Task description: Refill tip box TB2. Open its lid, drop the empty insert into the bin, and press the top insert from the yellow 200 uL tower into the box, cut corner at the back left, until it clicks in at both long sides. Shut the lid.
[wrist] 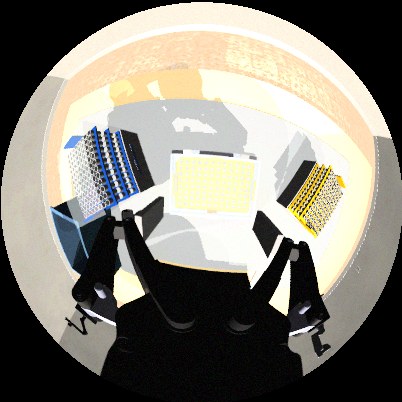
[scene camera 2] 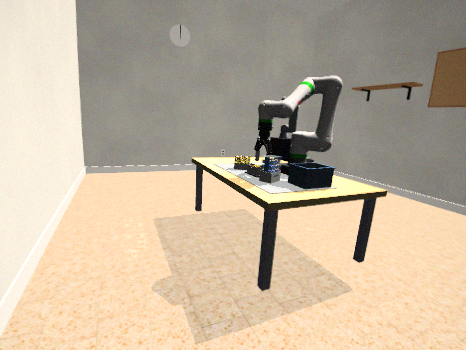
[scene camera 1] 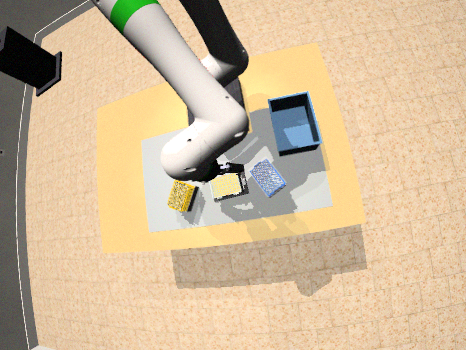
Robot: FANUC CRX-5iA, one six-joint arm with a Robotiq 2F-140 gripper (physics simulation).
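Observation:
The tip box, with a yellow holed insert (scene camera 1: 226,186) (wrist: 215,185), lies on the mat near the middle, between two towers. A pale, clear rim shows around the insert; I cannot tell whether a clear lid covers it. The yellow tower (scene camera 1: 181,196) (scene camera 2: 242,161) (wrist: 317,200) stands to the right in the wrist view, turned at an angle, with stacked inserts. The blue bin (scene camera 1: 300,131) (scene camera 2: 310,176) (wrist: 75,240) stands at the far left in the wrist view. My gripper (scene camera 2: 263,156) (wrist: 209,213) is wide open and empty, above the box's near long side. The box label is not readable.
A blue tower (scene camera 1: 268,177) (scene camera 2: 271,167) (wrist: 102,172) stands at an angle between the tip box and the bin. The grey mat (scene camera 1: 157,200) lies on the yellow table (scene camera 1: 120,175) (scene camera 2: 350,187). The arm hides part of the mat in scene camera 1.

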